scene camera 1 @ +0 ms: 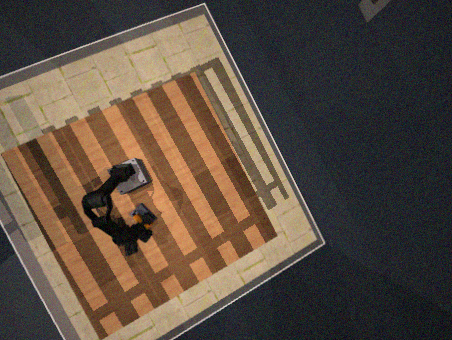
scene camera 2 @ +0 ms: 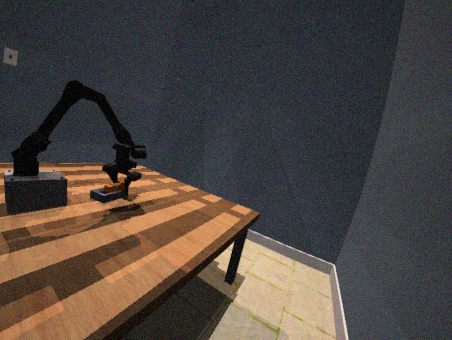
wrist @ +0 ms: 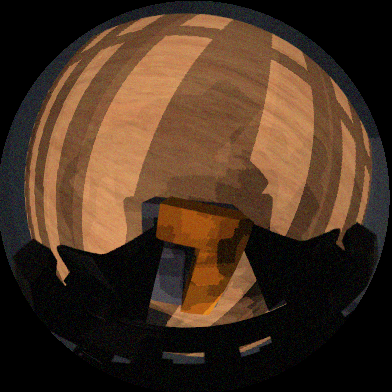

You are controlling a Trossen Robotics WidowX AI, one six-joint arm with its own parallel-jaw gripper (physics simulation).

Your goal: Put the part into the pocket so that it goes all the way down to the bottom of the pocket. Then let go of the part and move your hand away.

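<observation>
The orange part is an L-shaped block held between my black fingers. My gripper is shut on it and points straight down. The pocket is a low blue-grey tray on the wooden table. The part sits directly over the pocket, and its top stands above the rim in the side view. How deep its lower end reaches is hidden by the pocket walls and my fingers.
The arm's grey base block stands close behind the pocket. The table's right edge drops to a tiled floor. Striped shadows lie across the table top.
</observation>
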